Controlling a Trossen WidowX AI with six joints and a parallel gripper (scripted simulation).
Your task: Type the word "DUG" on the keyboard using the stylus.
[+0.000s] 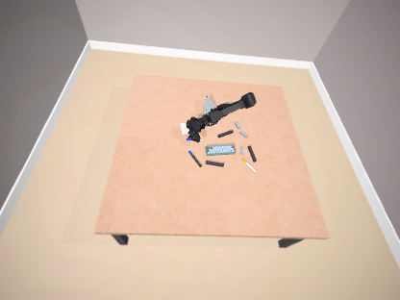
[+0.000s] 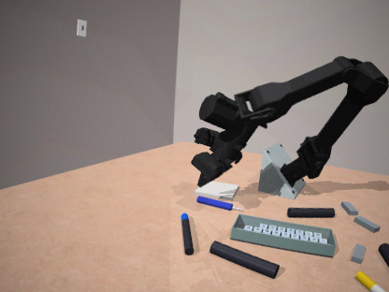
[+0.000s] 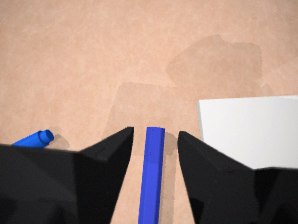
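Now: gripper tip 10 mm past the blue stylus, 70 mm to the right of it and 40 mm above it. From my gripper tip the other things lie so: white pad (100 mm behind, 50 mm below); then yellow-and-white marker (170 mm ahead, 410 mm to the left, 40 mm below).
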